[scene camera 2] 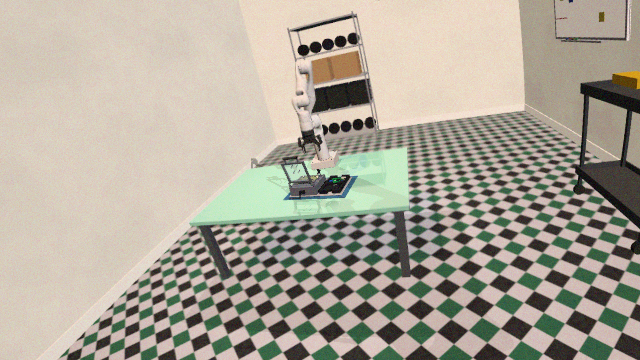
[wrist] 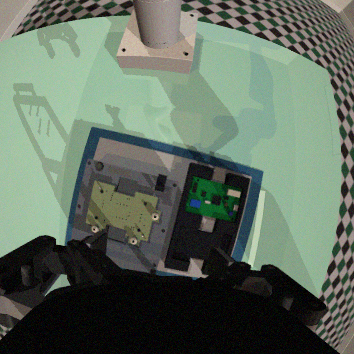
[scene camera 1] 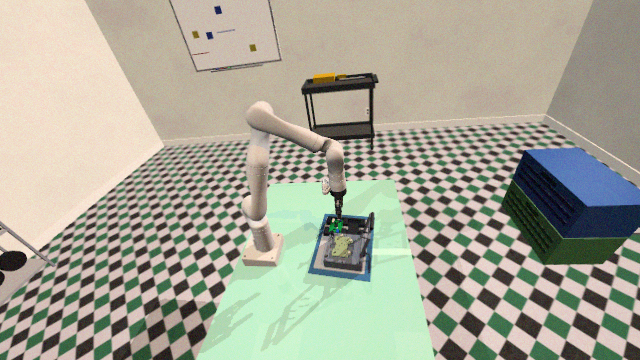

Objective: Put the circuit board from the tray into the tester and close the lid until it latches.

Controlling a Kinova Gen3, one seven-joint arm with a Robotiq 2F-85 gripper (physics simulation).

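Frame: origin at the arm's base, x down, y ahead, z right, level; metres.
Where they show: gripper, fingertip midpoint: (scene camera 2: 312,152) (wrist: 157,252) (scene camera 1: 340,211); arm's base at its link origin: (scene camera 2: 324,157) (wrist: 159,34) (scene camera 1: 266,245).
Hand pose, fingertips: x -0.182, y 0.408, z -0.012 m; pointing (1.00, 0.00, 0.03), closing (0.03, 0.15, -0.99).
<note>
Each offset is from my fingertips to the top centre of the thing. "spot": to the spot under its first point. Level surfaces: height alone.
The green circuit board {dx +0.212, dy -0.030, dz -0.109 m} (scene camera 1: 336,226) (scene camera 2: 336,180) (wrist: 212,198) lies flat in the black tray {spot: dx +0.222, dy +0.071, dz -0.078 m} (scene camera 1: 354,228) (wrist: 187,245), at the end nearer the robot base in the wrist view. The grey tester (scene camera 1: 344,261) (scene camera 2: 305,190) (wrist: 112,174) sits beside the tray, with a yellow-green plate {dx +0.158, dy -0.006, dz +0.067 m} (scene camera 1: 341,246) (wrist: 122,210) on top that bears small posts. The tester's lid (scene camera 1: 371,221) (scene camera 2: 287,172) stands raised on the side away from the base. My gripper (scene camera 1: 339,216) (scene camera 2: 310,150) (wrist: 157,252) is open and empty, above the tray and tester. Its body hides the lid's upper part in the wrist view.
Tray and tester stand on a blue-edged mat (scene camera 1: 315,262) (scene camera 2: 350,186) (wrist: 80,195) on the green table {dx +0.240 m} (scene camera 1: 300,320) (scene camera 2: 240,200). The robot base (scene camera 1: 262,252) (scene camera 2: 325,161) (wrist: 155,60) stands beside the mat. A black cart (scene camera 1: 340,86) and stacked crates (scene camera 1: 585,175) stand off the table.
</note>
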